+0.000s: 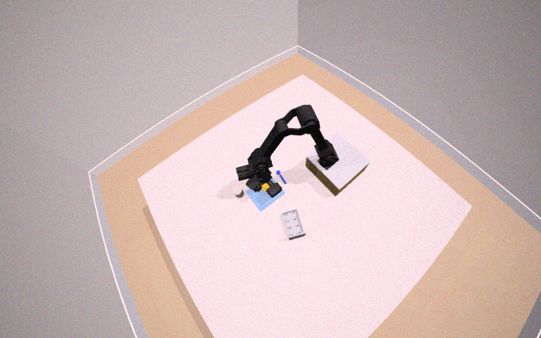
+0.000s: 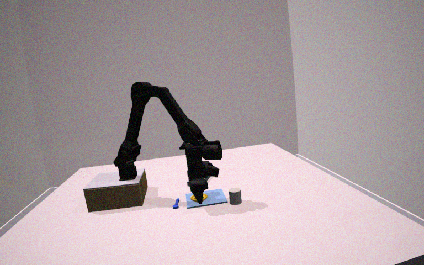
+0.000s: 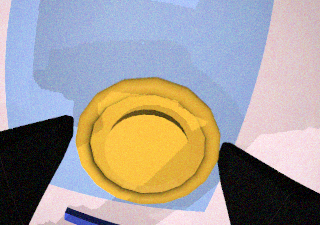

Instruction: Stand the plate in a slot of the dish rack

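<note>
Right now the light blue mat is 2 cm to the left of my gripper tip, 2 cm ahead of it and 1 cm below it. From my gripper tip the other things lie so: yellow plate: 1 cm above; small grey cup: 13 cm ahead, 6 cm to the right, 2 cm above; blue spoon: 9 cm behind, 1 cm below.
</note>
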